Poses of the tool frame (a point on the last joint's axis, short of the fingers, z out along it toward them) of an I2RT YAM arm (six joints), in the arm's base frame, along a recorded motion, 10 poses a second.
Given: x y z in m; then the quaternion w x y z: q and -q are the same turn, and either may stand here.
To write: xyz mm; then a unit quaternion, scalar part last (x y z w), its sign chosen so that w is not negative. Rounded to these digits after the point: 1 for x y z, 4 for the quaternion.
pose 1, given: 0.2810, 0.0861, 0.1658, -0.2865, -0.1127, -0.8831, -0.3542
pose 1, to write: 281.0, 86.1, 165.8, 0.1127, 0.8831, 0.3542, 0.2865
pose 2, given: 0.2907, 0.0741, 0.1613, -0.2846, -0.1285, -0.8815, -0.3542
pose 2, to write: 290.7, 74.1, 161.3, 0.1285, 0.8815, 0.3542, 0.2846
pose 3, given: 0.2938, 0.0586, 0.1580, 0.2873, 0.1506, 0.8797, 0.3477
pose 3, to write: 293.8, 58.6, 158.0, 0.1506, 0.8797, 0.3477, 0.2873
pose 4, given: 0.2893, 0.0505, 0.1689, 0.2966, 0.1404, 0.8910, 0.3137
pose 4, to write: 289.3, 50.5, 168.9, 0.1404, 0.8910, 0.3137, 0.2966
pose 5, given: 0.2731, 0.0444, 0.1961, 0.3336, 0.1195, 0.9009, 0.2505
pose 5, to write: 273.1, 44.4, 196.1, 0.1195, 0.9009, 0.2505, 0.3336
